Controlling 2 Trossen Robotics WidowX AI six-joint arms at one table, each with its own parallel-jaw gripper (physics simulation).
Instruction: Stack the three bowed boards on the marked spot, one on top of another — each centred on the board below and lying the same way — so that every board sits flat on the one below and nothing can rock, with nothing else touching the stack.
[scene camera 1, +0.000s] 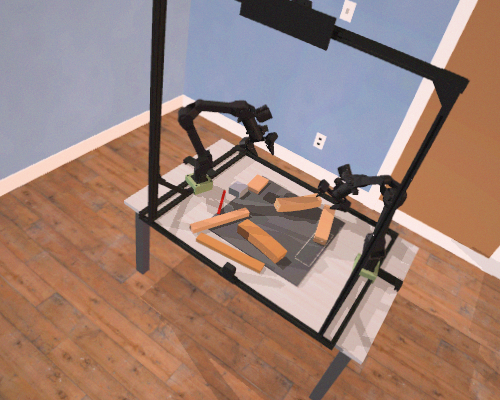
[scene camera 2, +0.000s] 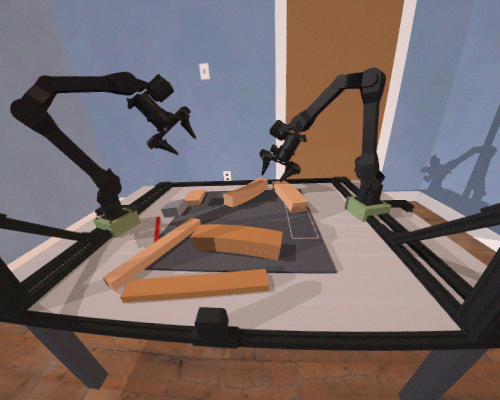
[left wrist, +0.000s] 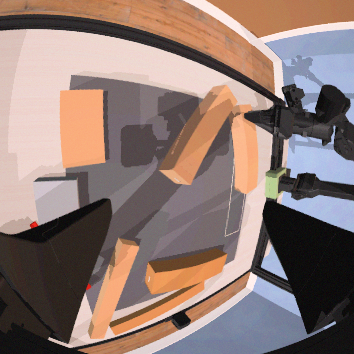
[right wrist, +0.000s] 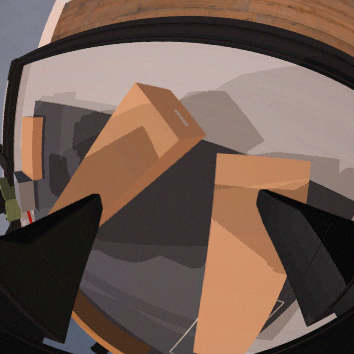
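Where they show: left gripper, between the fingertips: (scene camera 1: 265, 155) (scene camera 2: 186, 146) (left wrist: 189, 208); right gripper, between the fingertips: (scene camera 1: 323, 202) (scene camera 2: 270, 178) (left wrist: 245, 113) (right wrist: 180, 199); left arm's base, origin of its link: (scene camera 1: 199, 178) (scene camera 2: 115, 215) (right wrist: 1, 200); right arm's base, origin of its link: (scene camera 1: 367, 264) (scene camera 2: 368, 200) (left wrist: 281, 182).
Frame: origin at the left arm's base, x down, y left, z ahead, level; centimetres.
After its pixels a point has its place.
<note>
Three orange bowed boards lie apart on the dark mat: one at the back (scene camera 1: 297, 203) {x 0.1, y 34.1, z 35.6 cm} (scene camera 2: 246, 193) {x 0.9, y 32.5, z 35.7 cm} (left wrist: 200, 137) {x 0.0, y 34.0, z 33.1 cm} (right wrist: 117, 145) {x -0.3, y 43.3, z 35.8 cm}, one at the right (scene camera 1: 324, 226) {x -0.5, y 35.0, z 53.9 cm} (scene camera 2: 291, 196) {x -0.4, y 31.8, z 54.3 cm} (left wrist: 245, 157) {x -0.1, y 36.0, z 49.7 cm} (right wrist: 240, 250) {x -0.3, y 43.6, z 47.2 cm} and a thicker-looking one nearer the front (scene camera 1: 262, 241) {x -0.8, y 2.6, z 47.9 cm} (scene camera 2: 237, 241) {x -0.3, y 1.6, z 47.5 cm} (left wrist: 187, 274) {x -0.8, y 4.7, z 42.3 cm}. The right board covers part of the marked outline (scene camera 1: 299, 262) {x 4.4, y 13.7, z 62.0 cm} (scene camera 2: 305, 238) {x 4.4, y 14.7, z 62.3 cm} (left wrist: 232, 234) {x 4.4, y 14.2, z 63.2 cm} (right wrist: 184, 335) {x 4.5, y 22.7, z 55.7 cm}. My left gripper (scene camera 1: 263, 151) {x -19.4, y 23.0, z 17.5 cm} (scene camera 2: 186, 146) {x -19.4, y 23.0, z 17.5 cm} (left wrist: 189, 208) {x -19.4, y 23.0, z 17.5 cm} is open and empty, high over the back left. My right gripper (scene camera 1: 330, 200) {x -2.2, y 44.5, z 42.3 cm} (scene camera 2: 272, 177) {x -2.2, y 44.5, z 42.3 cm} (right wrist: 180, 199) {x -2.2, y 44.5, z 42.3 cm} is open and empty above the back and right boards' far ends.
Two long straight strips (scene camera 1: 220, 220) {x 2.0, y -5.0, z 27.2 cm} (scene camera 1: 230, 252) {x 3.2, y -10.7, z 44.0 cm} lie at the left and front. An orange block (scene camera 1: 258, 184) {x 2.4, y 26.8, z 13.9 cm} (scene camera 2: 195, 196) {x 2.4, y 26.3, z 14.0 cm}, a grey block (scene camera 1: 238, 189) {x 1.0, y 13.9, z 14.1 cm} (scene camera 2: 173, 208) {x 1.2, y 12.6, z 15.0 cm} and a red stick (scene camera 1: 221, 202) {x 4.1, y 3.3, z 15.7 cm} (scene camera 2: 157, 228) {x 4.0, y 3.4, z 15.9 cm} lie at the back left. A black frame surrounds the table.
</note>
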